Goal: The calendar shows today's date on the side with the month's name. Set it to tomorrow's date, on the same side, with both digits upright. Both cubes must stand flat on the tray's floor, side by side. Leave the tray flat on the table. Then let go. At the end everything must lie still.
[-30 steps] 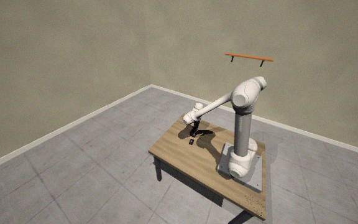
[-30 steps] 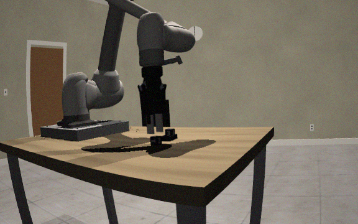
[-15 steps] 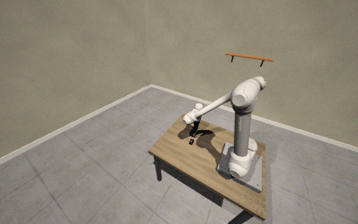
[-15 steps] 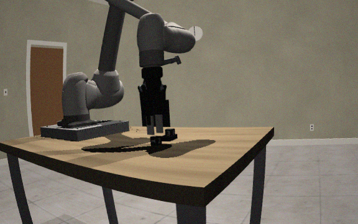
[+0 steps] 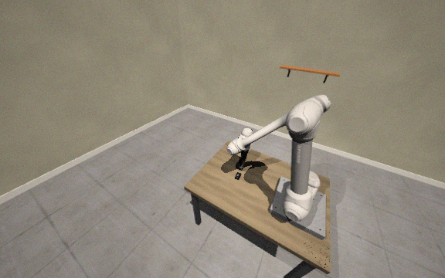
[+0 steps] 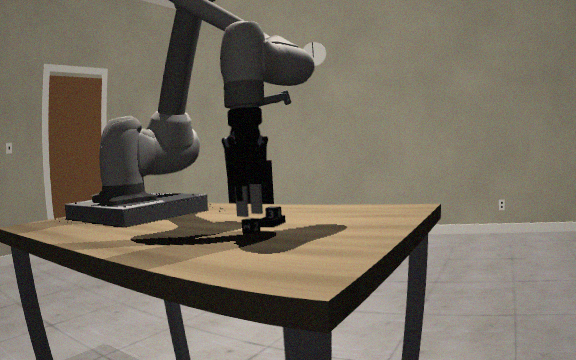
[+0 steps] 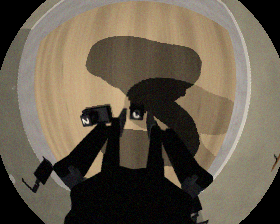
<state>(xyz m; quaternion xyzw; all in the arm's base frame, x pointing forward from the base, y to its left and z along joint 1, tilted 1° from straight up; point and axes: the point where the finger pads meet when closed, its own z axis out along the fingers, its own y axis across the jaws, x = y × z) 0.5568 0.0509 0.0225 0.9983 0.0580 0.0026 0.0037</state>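
My hand is 60 mm above the dark cube. Round my hand: dark calendar tray (40 mm behind, 100 mm to the left, 60 mm below).
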